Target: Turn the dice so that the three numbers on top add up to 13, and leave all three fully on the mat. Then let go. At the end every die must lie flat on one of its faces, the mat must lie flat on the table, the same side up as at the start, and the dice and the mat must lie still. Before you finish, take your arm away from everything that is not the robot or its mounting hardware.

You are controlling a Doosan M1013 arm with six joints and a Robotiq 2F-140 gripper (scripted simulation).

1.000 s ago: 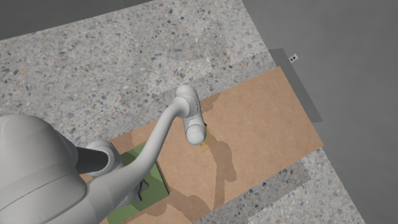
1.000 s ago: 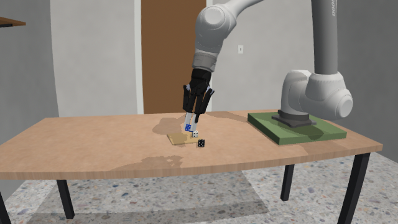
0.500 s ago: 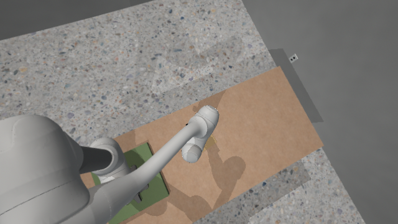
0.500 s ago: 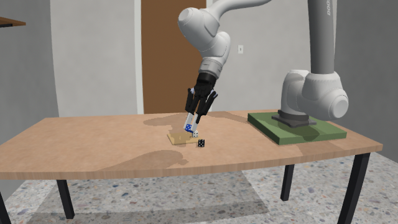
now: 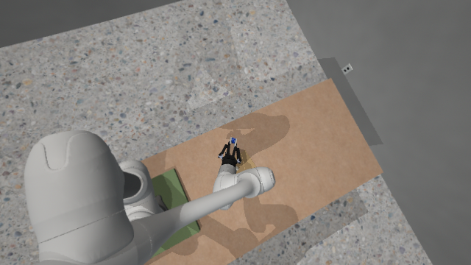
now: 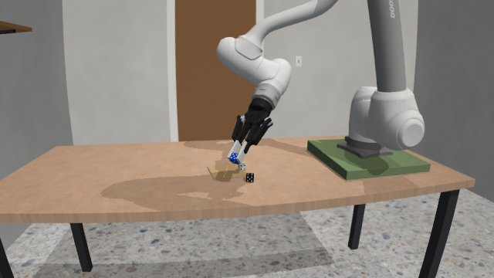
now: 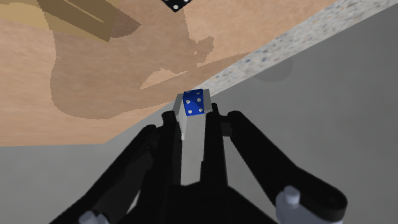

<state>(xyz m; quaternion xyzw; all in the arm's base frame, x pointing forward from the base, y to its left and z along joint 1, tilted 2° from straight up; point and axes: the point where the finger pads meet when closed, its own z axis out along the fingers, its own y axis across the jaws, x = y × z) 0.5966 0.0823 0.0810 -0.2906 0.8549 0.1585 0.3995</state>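
Right now my hand is 11 cm above the black die, 5 cm past it and 4 cm to the left of it. The rest, counted from my hand: white die (14 cm to the right, 10 cm below, 6 cm behind); then blue die (2 cm below, 1 cm to the left, 1 cm ahead); then tan mat (15 cm to the right, 12 cm below, 1 cm behind).
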